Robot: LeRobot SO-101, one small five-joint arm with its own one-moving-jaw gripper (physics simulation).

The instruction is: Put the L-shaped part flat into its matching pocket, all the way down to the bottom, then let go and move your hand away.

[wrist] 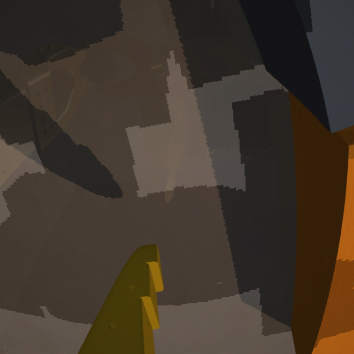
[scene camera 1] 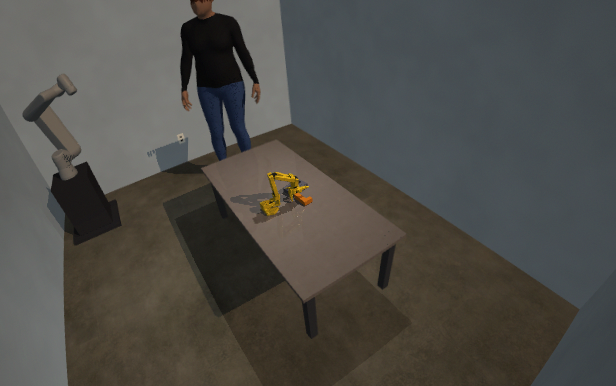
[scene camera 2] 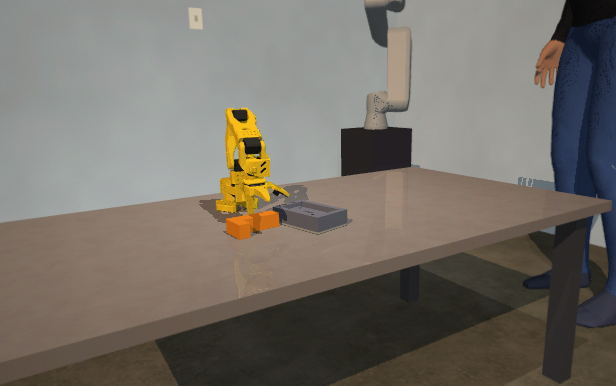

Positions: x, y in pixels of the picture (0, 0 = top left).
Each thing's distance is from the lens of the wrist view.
orange L-shaped part [wrist: 315, 312]: 8 cm
grey pocket block [wrist: 301, 52]: 3 cm
The marked spots on the grey pocket block and the orange L-shaped part are 7 cm apart.
